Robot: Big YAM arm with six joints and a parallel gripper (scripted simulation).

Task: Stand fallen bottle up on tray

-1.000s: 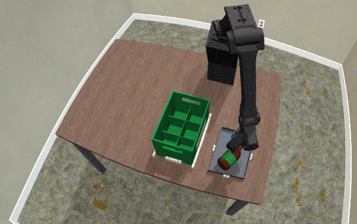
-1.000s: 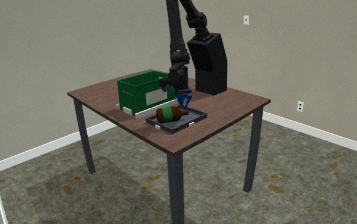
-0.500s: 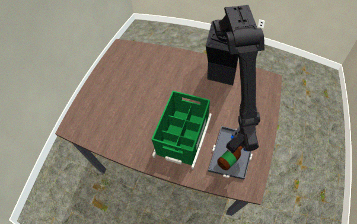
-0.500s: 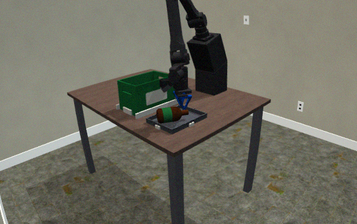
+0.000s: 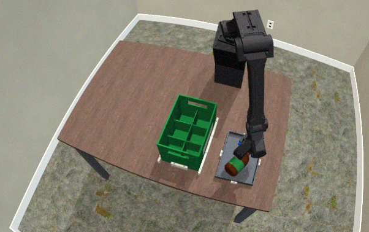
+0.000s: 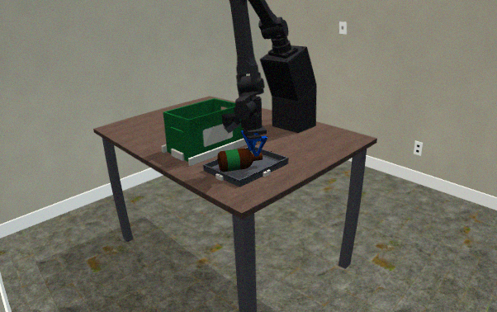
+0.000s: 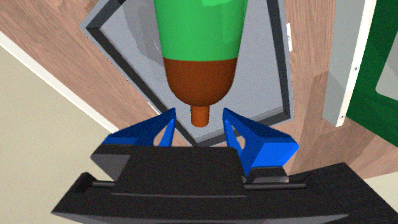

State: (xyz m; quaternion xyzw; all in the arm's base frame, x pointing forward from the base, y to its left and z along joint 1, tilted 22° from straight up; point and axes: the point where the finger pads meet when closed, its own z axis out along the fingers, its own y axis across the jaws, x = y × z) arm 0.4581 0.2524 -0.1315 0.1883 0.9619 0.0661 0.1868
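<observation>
The bottle is 4 cm ahead of my hand, 2 cm to the right of it and 2 cm below it. Round my hand: tray: 2 cm ahead, 2 cm to the right, 5 cm below; green crate: 3 cm ahead, 29 cm to the right, 2 cm above.
</observation>
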